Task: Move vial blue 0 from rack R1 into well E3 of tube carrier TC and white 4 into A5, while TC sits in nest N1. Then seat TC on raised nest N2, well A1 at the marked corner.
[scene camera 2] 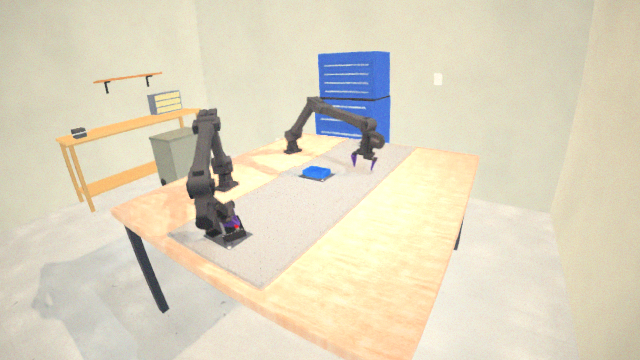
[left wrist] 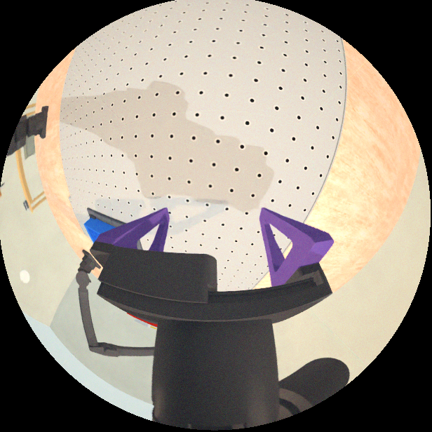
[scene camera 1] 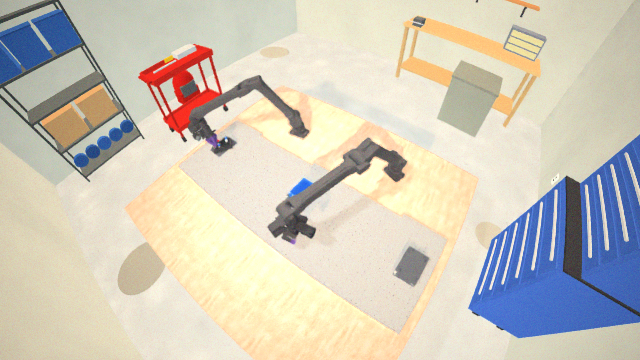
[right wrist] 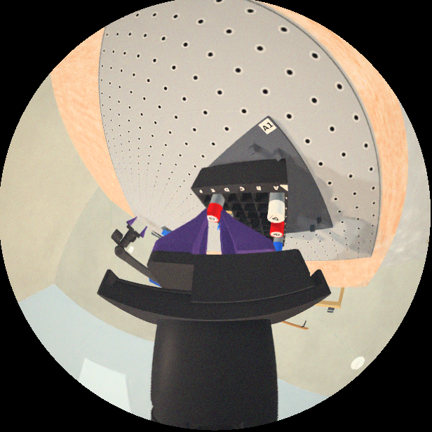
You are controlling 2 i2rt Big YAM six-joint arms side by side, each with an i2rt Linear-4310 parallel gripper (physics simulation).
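Frame: origin at the left arm's base, x right, y ahead, z up, level; centimetres.
Where they show: left gripper, fingertip midpoint: (scene camera 2: 362, 168); right gripper, fingertip midpoint: (scene camera 2: 238, 224) (scene camera 1: 216, 146); left arm's base, link origin: (scene camera 2: 292, 151) (scene camera 1: 393, 173); right arm's base, link origin: (scene camera 2: 227, 187) (scene camera 1: 299, 132).
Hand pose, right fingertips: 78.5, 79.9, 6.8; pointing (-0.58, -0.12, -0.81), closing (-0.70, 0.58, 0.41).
Each offset is from my right fingertips to the top centre of the thing, as dx, dy, dz. Level surfaces: height alone.
The black tube carrier @[+1.4, -4.0, -0.7] (right wrist: 245, 175) (scene camera 2: 235, 235) is over the dark nest plate (right wrist: 307, 200) (scene camera 2: 215, 239), turned relative to it and tilted. Whether it touches the plate, and which nest this is, I cannot tell. A white-capped vial marked 4 (right wrist: 276, 209) stands by column A, with a red-capped vial (right wrist: 276, 229) and a blue cap (right wrist: 278, 246) behind it. Another red-capped vial (right wrist: 214, 211) stands near column E, and a bit of blue shows behind it. My right gripper (right wrist: 213, 213) (scene camera 2: 233, 222) is shut on the carrier; vials partly hide its tips. My left gripper (left wrist: 214, 212) (scene camera 2: 364, 163) is open and empty above the mat.
A blue rack @[-59.3, -27.8, -1.8] (scene camera 1: 301, 187) (scene camera 2: 316, 173) (left wrist: 95, 229) sits on a dark plate at mid-mat, partly under the left arm in scene camera 1. A bare dark plate @[-125.4, -45.4, -1.4] (scene camera 1: 411, 265) lies at the right of the grey perforated mat @[dz -5.5] (scene camera 1: 350, 265). The wooden table surrounds the mat.
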